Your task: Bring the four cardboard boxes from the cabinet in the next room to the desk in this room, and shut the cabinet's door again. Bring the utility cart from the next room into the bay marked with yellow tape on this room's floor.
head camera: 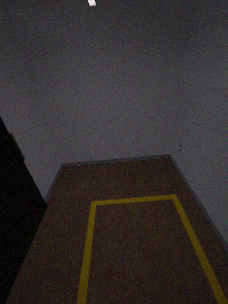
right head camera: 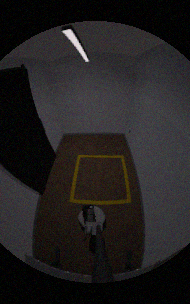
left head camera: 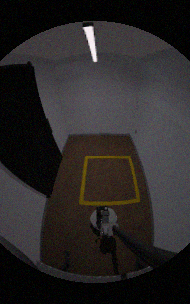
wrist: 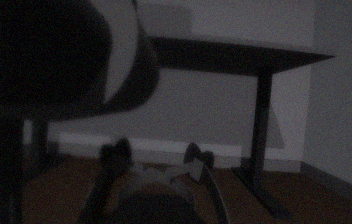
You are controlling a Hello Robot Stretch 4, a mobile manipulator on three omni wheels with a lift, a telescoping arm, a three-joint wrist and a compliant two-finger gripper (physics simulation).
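The yellow tape bay (head camera: 134, 199) (left head camera: 83, 180) (right head camera: 75, 177) is marked on the brown floor ahead; no cart shows inside its outline. My gripper (wrist: 157, 153) is low in the wrist view, its two dark fingertips wide apart with nothing between them. In the two side head views my arm and wrist hang just on the near side of the bay. The desk (wrist: 220, 59), dark with a metal leg, stands beyond the gripper in the wrist view. A dim blocky shape (wrist: 167, 21) shows above the desk top; I cannot tell what it is. The cabinet and the utility cart do not show.
A large black shape (head camera: 17, 225) (left head camera: 25, 120) (right head camera: 20, 120) fills the left side; its nature is too dark to tell. Grey walls (head camera: 115, 110) close off the far end and the right. A dark rounded body (wrist: 55, 60) fills the upper left of the wrist view.
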